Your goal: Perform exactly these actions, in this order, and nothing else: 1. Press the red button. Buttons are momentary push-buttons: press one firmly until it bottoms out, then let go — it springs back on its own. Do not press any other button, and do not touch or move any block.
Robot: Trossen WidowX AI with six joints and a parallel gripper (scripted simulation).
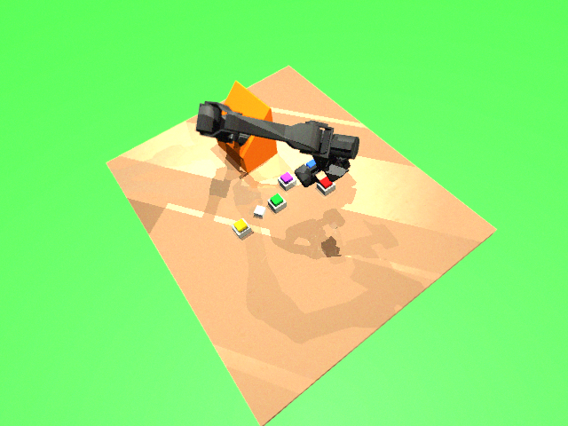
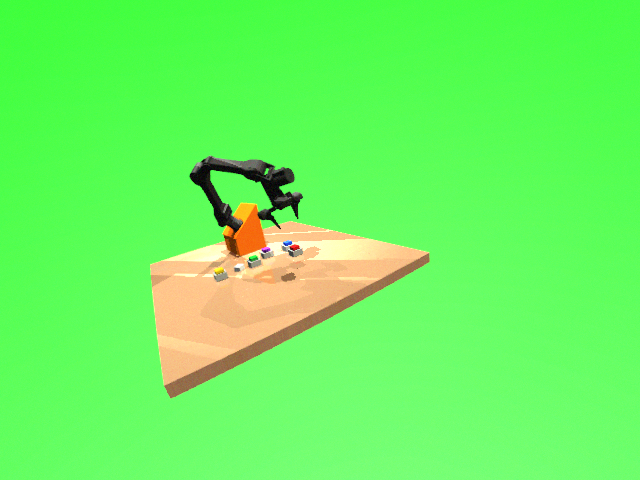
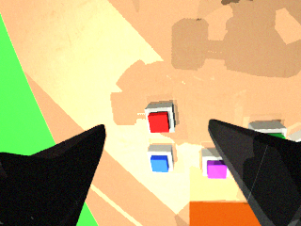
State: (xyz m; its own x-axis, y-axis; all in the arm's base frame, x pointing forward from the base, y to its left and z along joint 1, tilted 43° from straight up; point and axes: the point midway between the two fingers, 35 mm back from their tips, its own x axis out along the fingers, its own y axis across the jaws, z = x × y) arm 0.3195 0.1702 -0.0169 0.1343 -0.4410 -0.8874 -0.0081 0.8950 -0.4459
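The red button is 60 mm behind my gripper tip, 20 mm to the left of it and 120 mm below it. The rest, counted from my gripper tip: purple button 150 mm behind, 80 mm to the right, 120 mm below; green button 90 mm behind, 160 mm to the right, 120 mm below; blue button 150 mm behind, 30 mm to the left, 120 mm below.
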